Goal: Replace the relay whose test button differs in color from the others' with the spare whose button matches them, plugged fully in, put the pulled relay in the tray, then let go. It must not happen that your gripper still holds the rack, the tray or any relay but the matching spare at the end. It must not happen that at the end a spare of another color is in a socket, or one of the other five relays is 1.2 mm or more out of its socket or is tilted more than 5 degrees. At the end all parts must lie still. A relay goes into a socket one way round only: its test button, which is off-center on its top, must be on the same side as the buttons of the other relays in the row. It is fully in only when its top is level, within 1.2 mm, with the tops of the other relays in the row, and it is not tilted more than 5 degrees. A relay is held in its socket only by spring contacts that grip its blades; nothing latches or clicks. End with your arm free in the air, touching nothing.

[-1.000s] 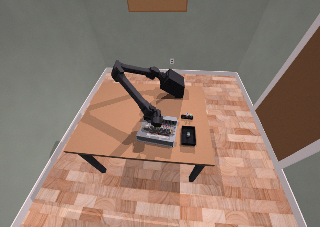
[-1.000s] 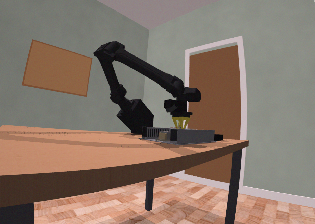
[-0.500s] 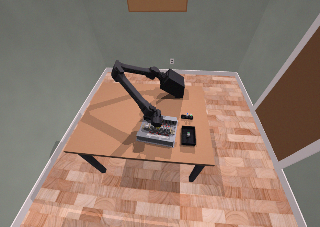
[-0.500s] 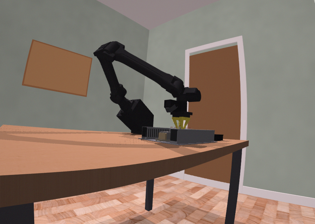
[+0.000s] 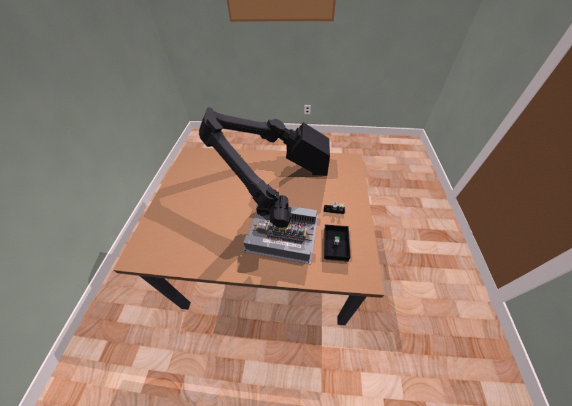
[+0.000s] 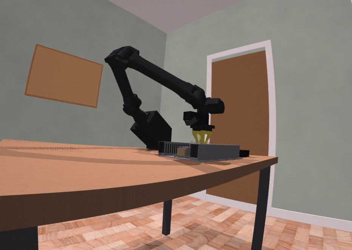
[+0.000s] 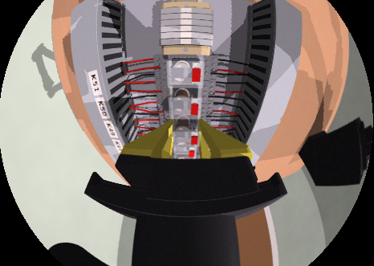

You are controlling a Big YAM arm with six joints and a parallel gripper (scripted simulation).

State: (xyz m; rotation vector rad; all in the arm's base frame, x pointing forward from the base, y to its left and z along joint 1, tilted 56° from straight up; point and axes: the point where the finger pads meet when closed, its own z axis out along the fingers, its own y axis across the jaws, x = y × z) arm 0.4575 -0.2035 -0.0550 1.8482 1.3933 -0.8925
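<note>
The grey relay panel is 50 mm below my hand and 10 mm to the right of it. Also, from my hand: black tray 250 mm to the left, 70 mm ahead, 40 mm below.
</note>
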